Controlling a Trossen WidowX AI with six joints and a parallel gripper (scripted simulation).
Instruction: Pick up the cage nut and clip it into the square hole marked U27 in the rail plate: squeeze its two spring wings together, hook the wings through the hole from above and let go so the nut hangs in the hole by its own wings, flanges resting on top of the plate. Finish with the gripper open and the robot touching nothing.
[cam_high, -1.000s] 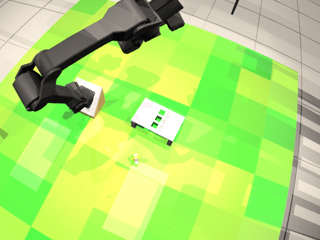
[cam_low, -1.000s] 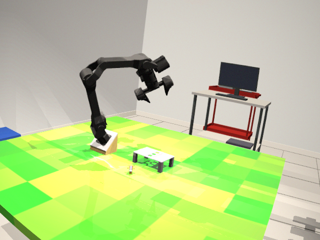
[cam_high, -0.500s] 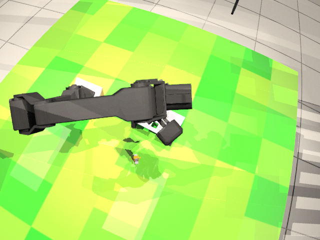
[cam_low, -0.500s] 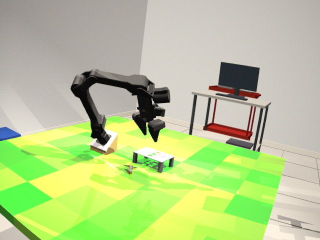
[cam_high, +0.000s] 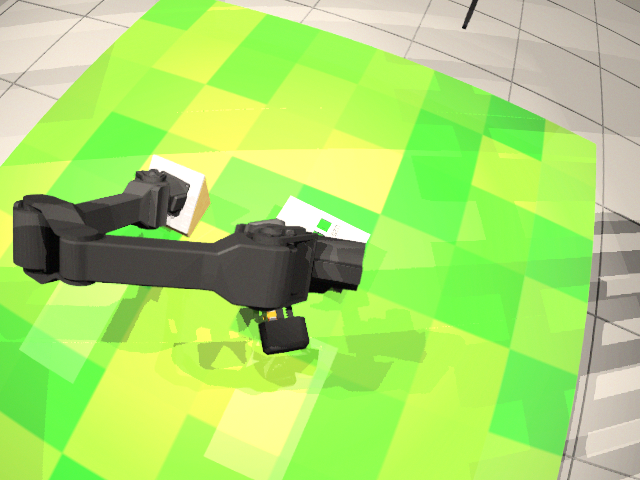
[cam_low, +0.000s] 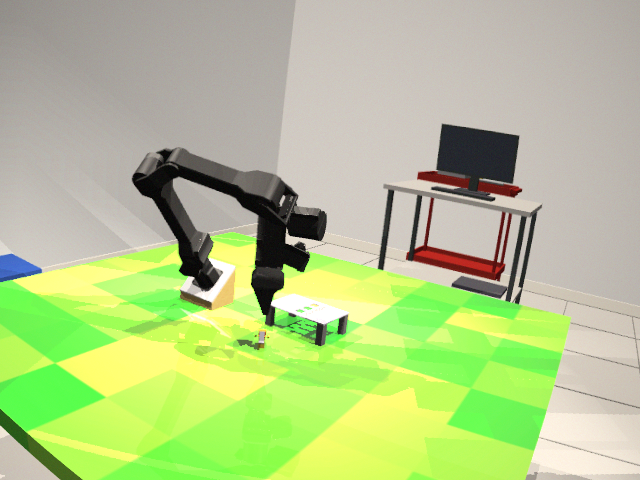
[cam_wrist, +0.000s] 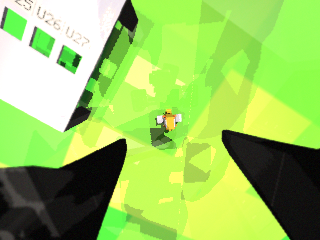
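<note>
Right now the cage nut is 70 mm below my gripper tip.
</note>
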